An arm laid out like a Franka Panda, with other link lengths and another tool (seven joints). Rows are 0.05 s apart.
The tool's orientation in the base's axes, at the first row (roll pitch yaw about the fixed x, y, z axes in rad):
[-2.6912, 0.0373, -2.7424]
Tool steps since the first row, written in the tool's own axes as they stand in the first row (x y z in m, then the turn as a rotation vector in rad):
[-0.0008, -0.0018, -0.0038, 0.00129, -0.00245, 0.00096]
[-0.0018, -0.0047, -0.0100, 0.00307, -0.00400, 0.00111]
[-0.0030, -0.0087, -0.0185, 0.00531, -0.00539, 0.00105]
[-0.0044, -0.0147, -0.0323, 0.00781, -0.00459, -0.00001]
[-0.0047, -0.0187, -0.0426, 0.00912, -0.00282, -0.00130]
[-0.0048, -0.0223, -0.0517, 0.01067, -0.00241, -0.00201]
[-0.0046, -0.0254, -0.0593, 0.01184, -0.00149, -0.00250]
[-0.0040, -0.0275, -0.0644, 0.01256, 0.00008, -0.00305]
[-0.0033, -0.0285, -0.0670, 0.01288, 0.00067, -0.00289]
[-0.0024, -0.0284, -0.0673, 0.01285, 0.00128, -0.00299]
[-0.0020, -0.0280, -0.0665, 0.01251, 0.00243, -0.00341]
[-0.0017, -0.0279, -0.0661, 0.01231, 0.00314, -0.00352]
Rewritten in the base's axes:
[0.0006, 0.0003, 0.0042, -0.00017, -0.00292, 0.00015]
[0.0012, 0.0007, 0.0111, -0.00126, -0.00497, 0.00063]
[0.0020, 0.0011, 0.0205, -0.00287, -0.00697, 0.00120]
[0.0025, 0.0020, 0.0356, -0.00566, -0.00687, 0.00171]
[0.0021, 0.0027, 0.0466, -0.00771, -0.00539, 0.00206]
[0.0015, 0.0033, 0.0564, -0.00942, -0.00538, 0.00246]
[0.0009, 0.0036, 0.0646, -0.01090, -0.00487, 0.00246]
[0.0000, 0.0036, 0.0700, -0.01220, -0.00363, 0.00224]
[-0.0008, 0.0035, 0.0728, -0.01266, -0.00332, 0.00183]
[-0.0017, 0.0033, 0.0730, -0.01286, -0.00276, 0.00165]
[-0.0021, 0.0032, 0.0721, -0.01301, -0.00150, 0.00154]
[-0.0023, 0.0030, 0.0717, -0.01309, -0.00079, 0.00134]

